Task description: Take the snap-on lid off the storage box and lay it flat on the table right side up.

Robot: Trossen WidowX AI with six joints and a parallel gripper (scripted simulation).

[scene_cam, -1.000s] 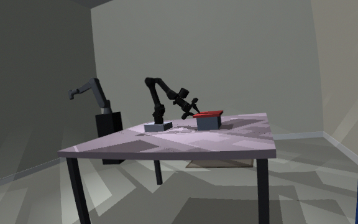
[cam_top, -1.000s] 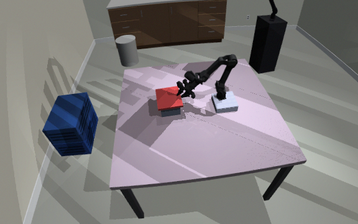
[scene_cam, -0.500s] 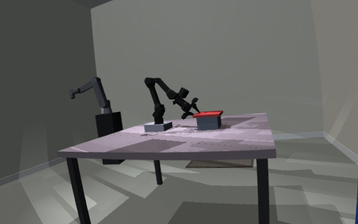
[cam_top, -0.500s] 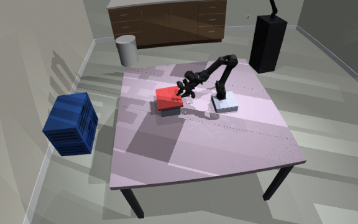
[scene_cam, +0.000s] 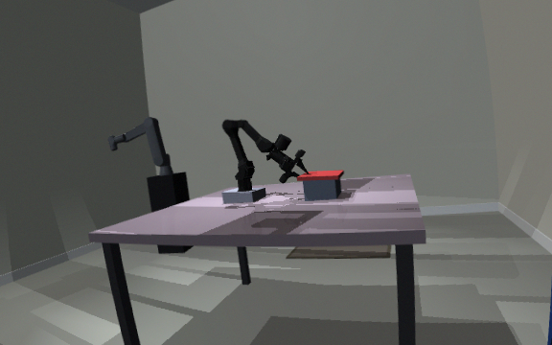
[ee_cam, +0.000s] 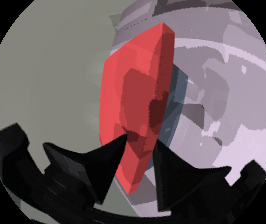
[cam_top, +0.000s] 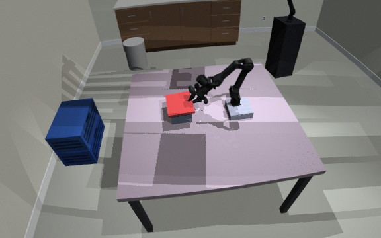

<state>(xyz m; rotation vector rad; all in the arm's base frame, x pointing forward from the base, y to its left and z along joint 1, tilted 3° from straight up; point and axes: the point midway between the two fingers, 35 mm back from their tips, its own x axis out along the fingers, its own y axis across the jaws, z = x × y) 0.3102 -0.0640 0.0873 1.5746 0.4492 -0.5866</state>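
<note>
The red lid lies 8 cm ahead of my gripper tip and 1 cm to the right of it. Round my gripper tip: grey storage box (8 cm ahead, 5 cm below, 1 cm to the right).
</note>
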